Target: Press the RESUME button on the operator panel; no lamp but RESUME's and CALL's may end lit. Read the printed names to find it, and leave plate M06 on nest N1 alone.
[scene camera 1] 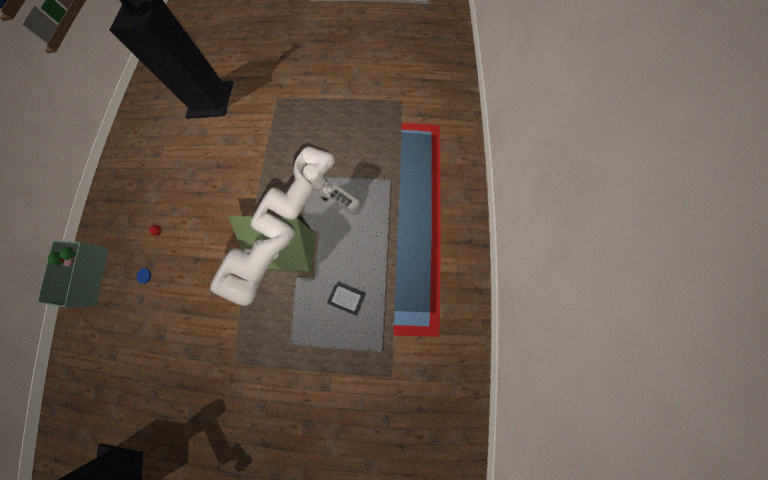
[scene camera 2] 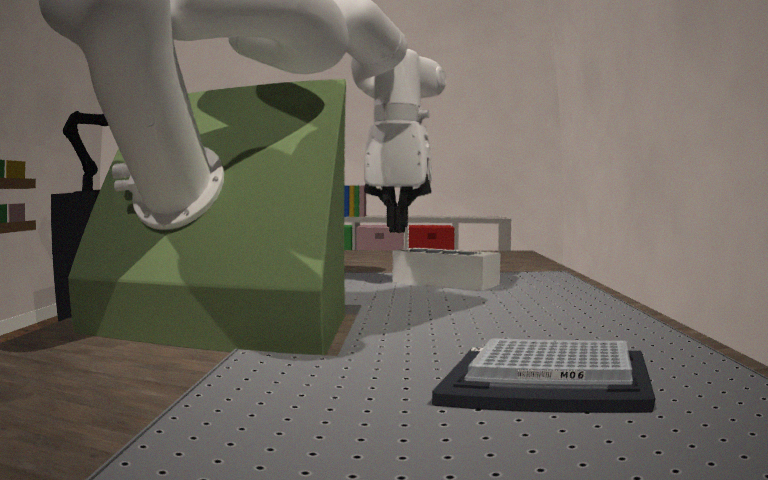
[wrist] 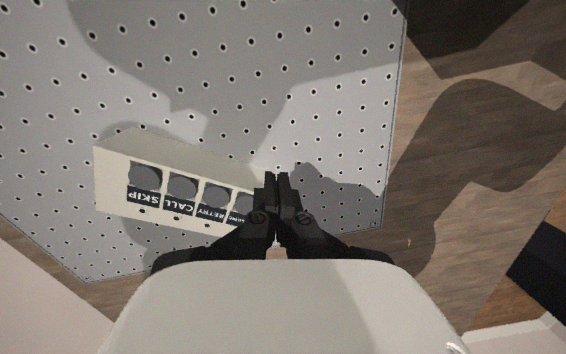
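Pixels of known places: gripper, fingertip midpoint: (scene camera 1: 326, 198) (scene camera 2: 397, 232) (wrist: 274, 188); arm's base, origin of the base link: (scene camera 2: 177, 188).
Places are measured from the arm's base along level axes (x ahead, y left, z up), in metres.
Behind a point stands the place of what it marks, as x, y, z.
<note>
The cream operator panel (scene camera 1: 354, 205) {0.408, 0.264, -0.106} (scene camera 2: 441, 270) {0.330, 0.276, -0.130} (wrist: 110, 175) {0.394, 0.261, -0.104} stands on the grey perforated board. In the wrist view its names appear upside down: SKIP (wrist: 143, 196) {0.381, 0.287, -0.104}, CALL (wrist: 178, 205) {0.357, 0.305, -0.104}, RETRY (wrist: 211, 213) {0.331, 0.322, -0.104}, and a fourth label partly behind the fingers and unreadable. The name RESUME cannot be read. Three small lamps below SKIP, CALL and RETRY look dark; others are hidden. My gripper (scene camera 2: 397, 229) {0.261, 0.289, -0.072} (wrist: 274, 188) {0.261, 0.289, -0.072} is shut and empty, pointing down above panel height, near the panel's partly hidden end. Plate M06 (scene camera 1: 346, 297) {0.383, -0.215, -0.131} (scene camera 2: 549, 362) {0.369, -0.237, -0.132} sits on a black nest (scene camera 1: 343, 307) (scene camera 2: 543, 402).
A green sloped block (scene camera 1: 300, 249) {0.175, 0.003, 0.008} (scene camera 2: 271, 226) {0.132, -0.040, -0.045} carries the arm's base beside the grey board (scene camera 1: 339, 333) {0.350, -0.398, -0.156} (scene camera 2: 283, 418) {0.185, -0.280, -0.157} (wrist: 320, 120) {0.202, 0.273, -0.157}. The board lies on a brown wooden table top (scene camera 1: 334, 130) {0.252, 0.776, -0.169} (wrist: 425, 200) {0.054, 0.436, -0.170}. A blue, red-edged area (scene camera 1: 416, 226) borders the table.
</note>
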